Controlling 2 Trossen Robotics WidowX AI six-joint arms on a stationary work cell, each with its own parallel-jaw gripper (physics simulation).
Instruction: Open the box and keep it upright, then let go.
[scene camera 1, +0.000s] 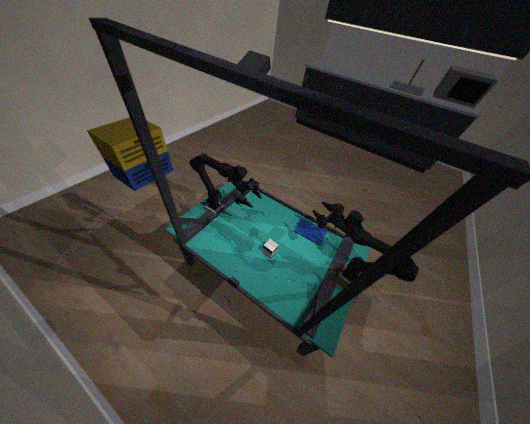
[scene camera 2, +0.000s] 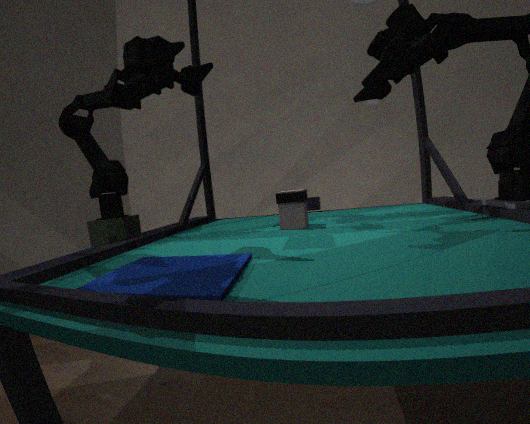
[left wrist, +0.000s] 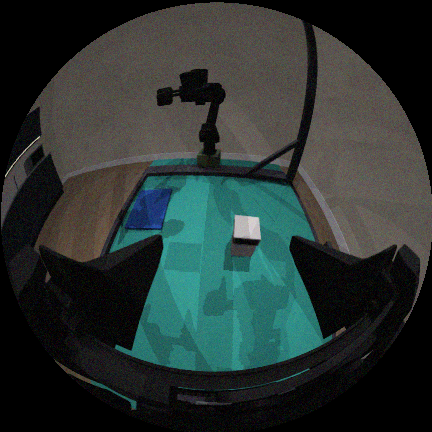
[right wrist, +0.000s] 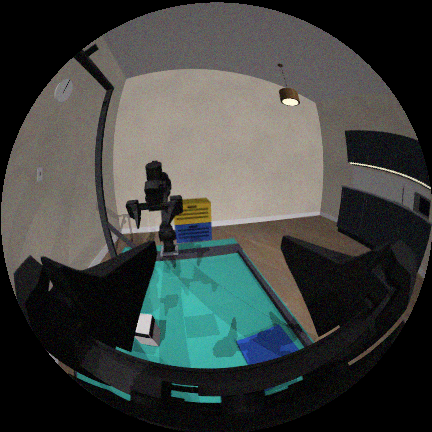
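Pixels of known places: left gripper, fingertip midpoint: (scene camera 1: 257, 202) (scene camera 2: 358, 93) (left wrist: 229, 242) (right wrist: 151, 226); right gripper, fingertip midpoint: (scene camera 1: 317, 206) (scene camera 2: 199, 55) (left wrist: 173, 93) (right wrist: 219, 245); left arm's base at its link origin: (scene camera 1: 214, 205) (scene camera 2: 516, 199) (right wrist: 168, 248); right arm's base at its link origin: (scene camera 1: 349, 275) (scene camera 2: 112, 218) (left wrist: 208, 151).
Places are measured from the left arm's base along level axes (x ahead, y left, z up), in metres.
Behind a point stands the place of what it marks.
A small box (scene camera 1: 270, 247) @[x 0.538, y -0.093, z 0.061 m] (scene camera 2: 293, 215) (left wrist: 246, 231) @[x 0.516, y -0.071, z 0.061 m] (right wrist: 148, 330) @[x 0.560, y -0.046, z 0.061 m] with a white top, a pale body and a dark band below the top stands upright on the teal table (scene camera 1: 235, 260) @[x 0.388, y -0.247, z -0.034 m] (scene camera 2: 375, 270) @[x 0.417, y 0.258, z -0.034 m]; its lid looks shut. My left gripper (scene camera 1: 252, 199) @[x 0.356, y 0.000, z 0.266 m] (left wrist: 229, 242) @[x 0.356, y 0.000, z 0.266 m] is open and empty, high above the table and apart from the box; in the left wrist view the box lies between and beyond its fingers. My right gripper (scene camera 1: 319, 208) @[x 0.672, y 0.107, z 0.358 m] (scene camera 2: 198, 55) @[x 0.672, y 0.107, z 0.358 m] (right wrist: 219, 245) @[x 0.672, y 0.107, z 0.358 m] is open and empty, raised above the table near the blue panel, apart from the box.
A flat blue panel (scene camera 1: 311, 231) @[x 0.697, y 0.253, z -0.026 m] (scene camera 2: 170, 275) @[x 0.677, y 0.273, z -0.026 m] (left wrist: 149, 209) @[x 0.670, y 0.245, z -0.026 m] (right wrist: 267, 344) @[x 0.641, y 0.257, z -0.026 m] lies on the table near one edge. A dark frame (scene camera 1: 135, 107) @[x 0.056, y -0.345, z 0.804 m] (scene camera 2: 198, 120) @[x 0.903, y -0.353, z 0.387 m] rises around the table. A yellow and blue crate stack (scene camera 1: 137, 152) (right wrist: 194, 220) stands beyond the left arm.
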